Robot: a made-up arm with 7 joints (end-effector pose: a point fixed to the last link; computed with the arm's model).
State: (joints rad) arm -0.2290 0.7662 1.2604 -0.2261 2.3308 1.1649 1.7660
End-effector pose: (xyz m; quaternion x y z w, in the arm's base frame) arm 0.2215 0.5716 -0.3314 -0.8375 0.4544 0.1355 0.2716
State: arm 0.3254 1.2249 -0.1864 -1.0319 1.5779 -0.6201 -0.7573
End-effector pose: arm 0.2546 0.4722 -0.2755 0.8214 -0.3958 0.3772 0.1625
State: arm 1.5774 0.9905 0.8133 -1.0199 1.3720 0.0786 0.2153
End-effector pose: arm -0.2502 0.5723 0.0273 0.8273 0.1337 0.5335 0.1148
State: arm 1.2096 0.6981 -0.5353 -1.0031 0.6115 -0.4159 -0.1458
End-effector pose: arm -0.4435 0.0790 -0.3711 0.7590 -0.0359 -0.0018 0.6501
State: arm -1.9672 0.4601 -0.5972 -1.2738 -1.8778 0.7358 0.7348
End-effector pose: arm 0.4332 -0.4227 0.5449 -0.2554 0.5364 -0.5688 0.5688
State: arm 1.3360 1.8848 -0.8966 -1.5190 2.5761 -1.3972 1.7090
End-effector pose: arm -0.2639 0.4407 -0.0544 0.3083 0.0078 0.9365 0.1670
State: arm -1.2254 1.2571 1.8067 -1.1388 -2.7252 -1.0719 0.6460
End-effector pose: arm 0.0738 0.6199 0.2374 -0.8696 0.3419 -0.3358 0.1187
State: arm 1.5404 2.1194 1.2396 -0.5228 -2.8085 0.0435 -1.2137
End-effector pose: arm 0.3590 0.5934 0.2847 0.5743 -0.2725 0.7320 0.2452
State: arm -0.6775 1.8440 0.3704 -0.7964 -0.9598 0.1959 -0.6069
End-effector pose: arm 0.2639 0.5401 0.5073 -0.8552 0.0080 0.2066 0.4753
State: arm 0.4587 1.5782 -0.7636 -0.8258 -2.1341 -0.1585 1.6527
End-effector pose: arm -0.0255 0.6430 -0.1634 0.6271 -0.2571 -0.7003 0.2240
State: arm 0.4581 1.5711 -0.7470 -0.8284 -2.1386 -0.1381 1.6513
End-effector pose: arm -0.0214 0.6420 -0.1679 0.6331 -0.2690 -0.6926 0.2171
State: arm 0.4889 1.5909 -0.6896 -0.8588 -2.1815 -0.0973 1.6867
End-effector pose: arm -0.0087 0.6446 -0.1602 0.6428 -0.2909 -0.6813 0.1948
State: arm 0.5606 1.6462 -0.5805 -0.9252 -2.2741 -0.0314 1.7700
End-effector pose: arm 0.0192 0.6496 -0.1365 0.6516 -0.3298 -0.6657 0.1532
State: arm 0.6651 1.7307 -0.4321 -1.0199 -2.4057 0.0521 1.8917
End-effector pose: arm 0.0673 0.6504 -0.1025 0.6472 -0.3898 -0.6475 0.0999
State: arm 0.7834 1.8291 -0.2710 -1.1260 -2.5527 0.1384 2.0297
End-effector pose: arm 0.1315 0.6384 -0.0707 0.6195 -0.4656 -0.6299 0.0512
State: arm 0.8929 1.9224 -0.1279 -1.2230 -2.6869 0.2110 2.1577
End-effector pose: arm 0.1959 0.6131 -0.0523 0.5733 -0.5394 -0.6164 0.0209
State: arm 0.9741 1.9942 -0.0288 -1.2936 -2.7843 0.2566 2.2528
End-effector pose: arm 0.2429 0.5855 -0.0474 0.5275 -0.5916 -0.6096 0.0097
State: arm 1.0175 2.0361 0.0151 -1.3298 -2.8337 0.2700 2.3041
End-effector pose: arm 0.2651 0.5686 -0.0483 0.5004 -0.6136 -0.6107 0.0096
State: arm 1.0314 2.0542 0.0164 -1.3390 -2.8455 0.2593 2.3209
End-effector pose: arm 0.2687 0.5644 -0.0493 0.4929 -0.6123 -0.6180 0.0135
